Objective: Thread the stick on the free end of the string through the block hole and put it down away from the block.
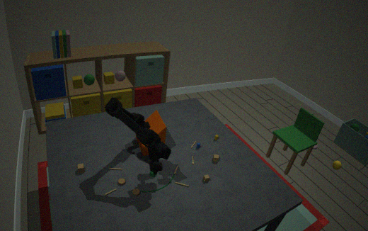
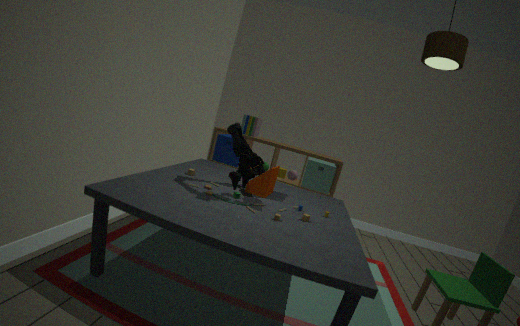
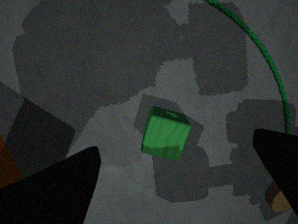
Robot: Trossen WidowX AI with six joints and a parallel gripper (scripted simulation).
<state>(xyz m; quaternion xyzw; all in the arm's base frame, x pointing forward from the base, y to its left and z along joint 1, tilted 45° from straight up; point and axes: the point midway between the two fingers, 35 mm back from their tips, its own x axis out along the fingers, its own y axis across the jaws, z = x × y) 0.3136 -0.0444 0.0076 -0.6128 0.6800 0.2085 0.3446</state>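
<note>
Now: gripper tip 10 mm past the green block, 10 mm to the left of it and 40 mm above it. From my gripper tip the other things lie so: yellow piece (220 mm behind, 520 mm to the left, 40 mm below); loose stick (100 mm ahead, 120 mm to the left, 50 mm below).
</note>
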